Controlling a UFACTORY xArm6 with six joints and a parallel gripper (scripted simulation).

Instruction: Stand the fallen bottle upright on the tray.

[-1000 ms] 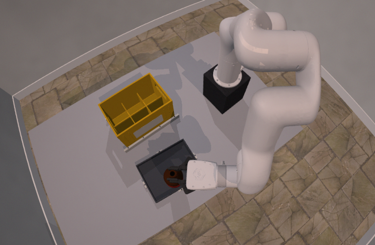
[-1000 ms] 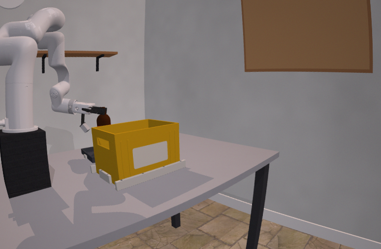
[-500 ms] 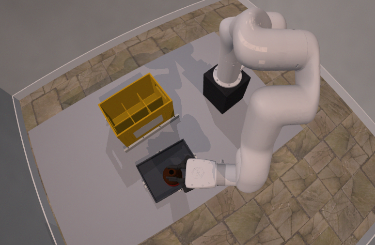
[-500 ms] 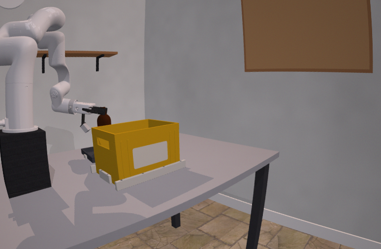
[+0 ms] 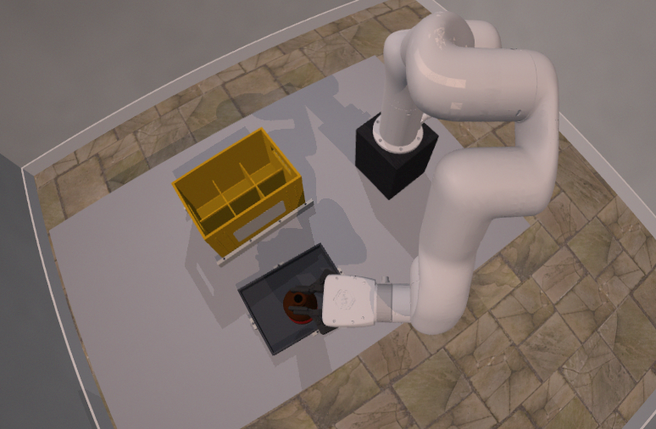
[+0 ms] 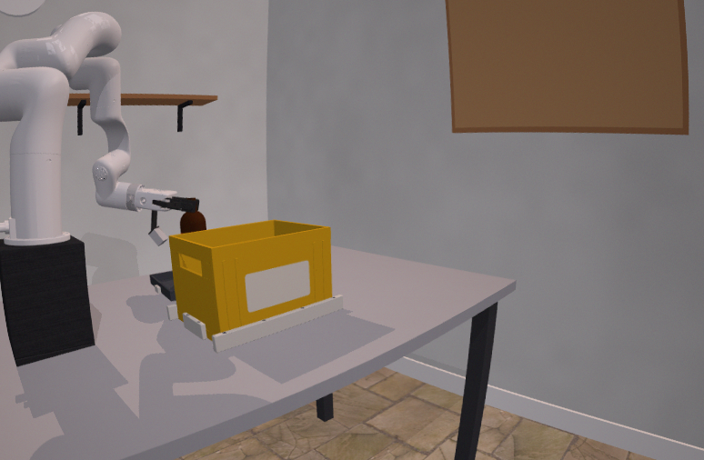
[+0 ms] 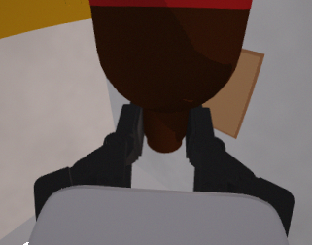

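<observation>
Right now my hand is 60 mm above the brown bottle. The rest, counted from my hand: yellow crate 340 mm to the right, 120 mm below, 10 mm behind; dark tray 190 mm below, 40 mm to the right.
</observation>
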